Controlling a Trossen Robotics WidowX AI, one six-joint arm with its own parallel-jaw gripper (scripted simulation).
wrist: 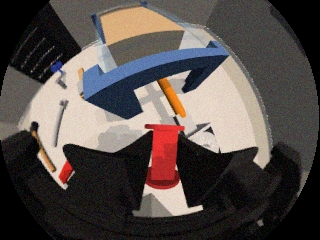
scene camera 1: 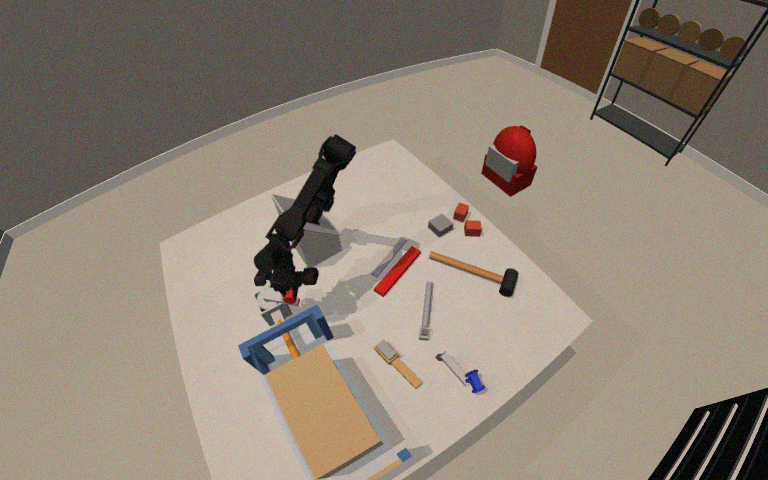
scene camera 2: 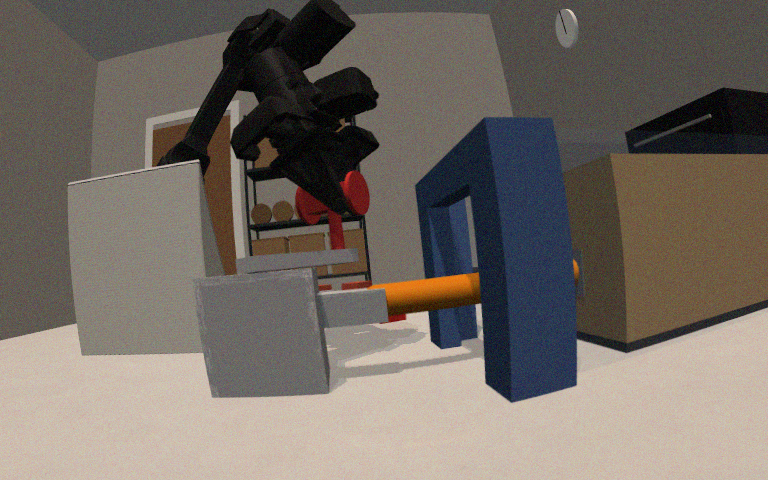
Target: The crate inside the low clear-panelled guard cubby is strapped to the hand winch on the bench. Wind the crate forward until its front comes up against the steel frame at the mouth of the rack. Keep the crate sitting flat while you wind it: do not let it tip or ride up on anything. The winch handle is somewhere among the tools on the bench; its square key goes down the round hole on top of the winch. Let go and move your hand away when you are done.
Scene:
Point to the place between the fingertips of the gripper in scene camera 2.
351, 213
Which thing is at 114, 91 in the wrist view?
A blue steel frame.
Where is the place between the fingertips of the gripper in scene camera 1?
291, 300

